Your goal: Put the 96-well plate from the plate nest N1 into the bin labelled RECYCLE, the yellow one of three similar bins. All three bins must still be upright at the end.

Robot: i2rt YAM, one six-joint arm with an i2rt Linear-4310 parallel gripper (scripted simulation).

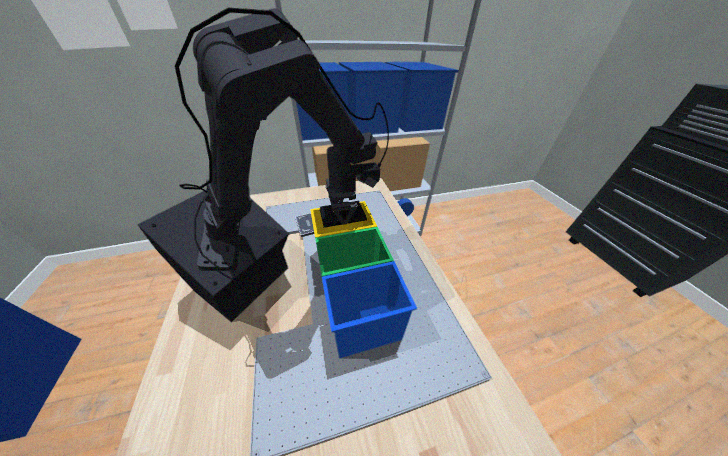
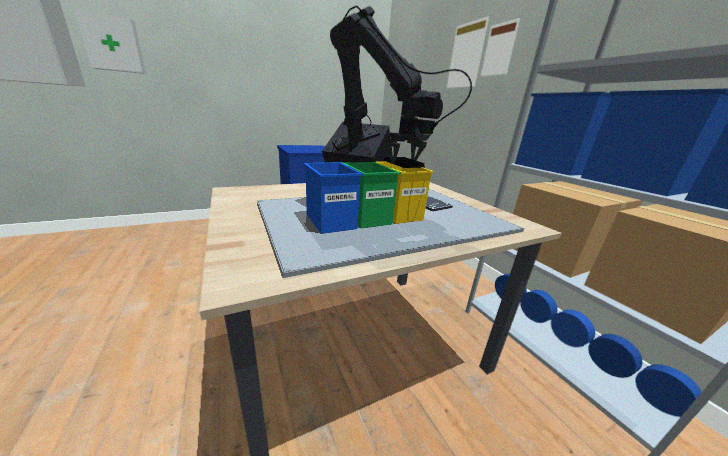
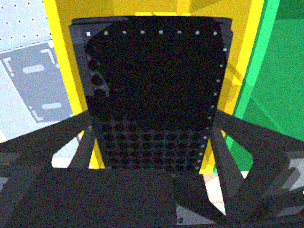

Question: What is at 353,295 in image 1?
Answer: A blue general bin.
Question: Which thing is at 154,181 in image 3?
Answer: My gripper.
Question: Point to a green returns bin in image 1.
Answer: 348,251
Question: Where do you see a yellow recycle bin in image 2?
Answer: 412,187
